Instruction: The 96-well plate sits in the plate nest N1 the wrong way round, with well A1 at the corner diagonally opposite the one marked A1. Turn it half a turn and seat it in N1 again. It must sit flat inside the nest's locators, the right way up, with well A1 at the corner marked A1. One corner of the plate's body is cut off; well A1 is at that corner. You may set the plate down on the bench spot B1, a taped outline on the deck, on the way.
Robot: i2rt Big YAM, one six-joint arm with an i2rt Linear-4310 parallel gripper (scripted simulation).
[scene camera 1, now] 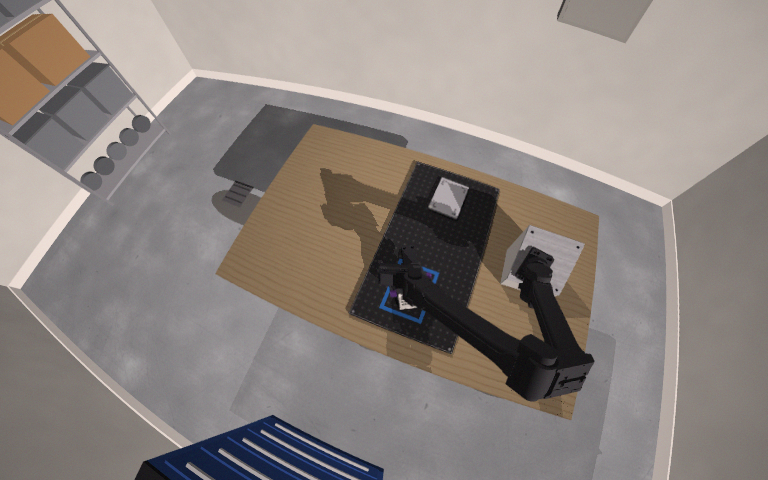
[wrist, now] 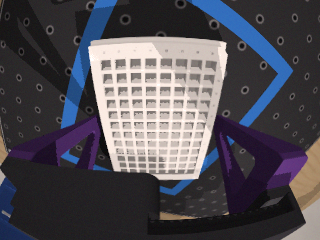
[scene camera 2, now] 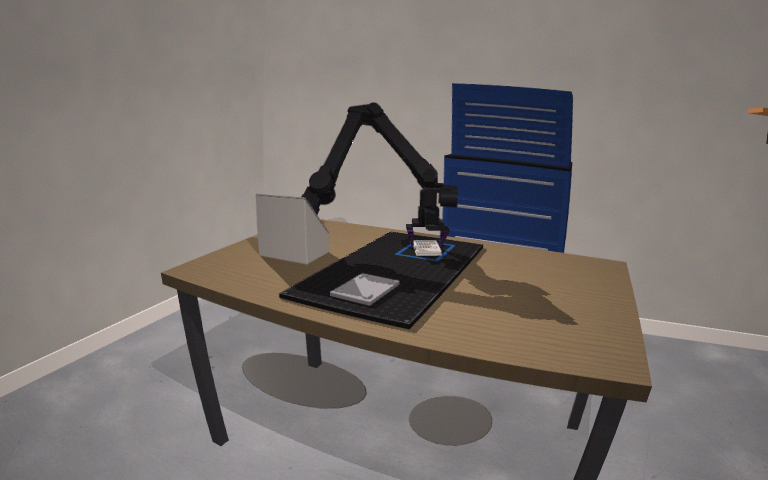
Labels:
The same spot on a grey plate nest N1: (scene camera 2: 354, 290) is (scene camera 1: 454, 190).

